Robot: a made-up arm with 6 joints. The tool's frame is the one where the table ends. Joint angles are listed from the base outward.
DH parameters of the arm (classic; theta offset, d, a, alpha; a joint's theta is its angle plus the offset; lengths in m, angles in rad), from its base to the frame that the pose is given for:
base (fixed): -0.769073 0 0.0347 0
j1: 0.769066 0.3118 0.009 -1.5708
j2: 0.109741 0 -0.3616 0
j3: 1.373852 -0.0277 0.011 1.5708
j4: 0 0.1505 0.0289 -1.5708
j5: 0 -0.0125 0.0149 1.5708
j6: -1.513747 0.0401 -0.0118 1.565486
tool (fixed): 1.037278 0.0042 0 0
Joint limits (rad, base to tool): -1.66..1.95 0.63..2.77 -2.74..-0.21 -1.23..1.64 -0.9..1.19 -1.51..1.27
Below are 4 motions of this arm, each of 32 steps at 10 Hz.
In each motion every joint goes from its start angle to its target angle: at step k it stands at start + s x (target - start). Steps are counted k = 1, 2, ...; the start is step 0. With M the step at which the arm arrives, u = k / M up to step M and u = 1 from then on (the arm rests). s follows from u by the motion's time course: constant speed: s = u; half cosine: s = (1 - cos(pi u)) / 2; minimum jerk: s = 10 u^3 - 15 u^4 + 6 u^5.
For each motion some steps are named. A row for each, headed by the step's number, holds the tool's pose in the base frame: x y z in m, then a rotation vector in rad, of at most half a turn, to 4 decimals.
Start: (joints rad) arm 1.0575 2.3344 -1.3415 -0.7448 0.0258 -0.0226
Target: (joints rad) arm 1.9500 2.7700 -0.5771 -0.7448 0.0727 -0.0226
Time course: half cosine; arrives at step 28
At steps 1, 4, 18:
1: 0.2551 0.2731 0.3689 -1.1370 0.1555 0.7812
4: 0.2403 0.2776 0.3587 -1.1817 0.1753 0.8321
18: 0.0473 0.2479 0.2693 -2.0059 0.3136 1.3889

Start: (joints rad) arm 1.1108 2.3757 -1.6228 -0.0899 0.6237 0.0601
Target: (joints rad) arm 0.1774 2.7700 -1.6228 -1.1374 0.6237 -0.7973
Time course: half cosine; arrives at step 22
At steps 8, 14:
8: 0.3283 0.2353 0.3256 -1.3089 0.7401 0.3706
14: 0.4200 0.0819 0.2721 -1.8291 0.6731 0.4650

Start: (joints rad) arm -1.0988 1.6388 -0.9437 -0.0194 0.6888 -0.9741
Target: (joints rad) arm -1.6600 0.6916 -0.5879 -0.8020 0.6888 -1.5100
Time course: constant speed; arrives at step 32
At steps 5, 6, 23, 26, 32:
5: 0.0343 -0.1550 0.5197 -0.6191 1.4110 -0.7899
6: 0.0274 -0.1485 0.5221 -0.6547 1.4164 -0.7972
23: -0.0487 -0.0139 0.5299 -1.2240 1.6764 -0.8626
26: -0.0531 0.0118 0.5252 -1.3103 1.7568 -0.8554
32: -0.0538 0.0619 0.5110 -1.4598 1.9486 -0.8156

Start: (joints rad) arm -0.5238 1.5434 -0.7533 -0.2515 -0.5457 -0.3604
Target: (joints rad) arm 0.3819 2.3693 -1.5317 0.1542 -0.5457 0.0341
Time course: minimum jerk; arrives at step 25
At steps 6, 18, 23, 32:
6: 0.1856 -0.1349 0.5208 -0.4581 0.1318 -0.8095
18: 0.4071 0.0486 0.4159 0.0289 0.2322 -0.3376
23: 0.4190 0.1039 0.3859 0.0993 0.2778 -0.2553
32: 0.4192 0.1059 0.3848 0.1016 0.2795 -0.2525

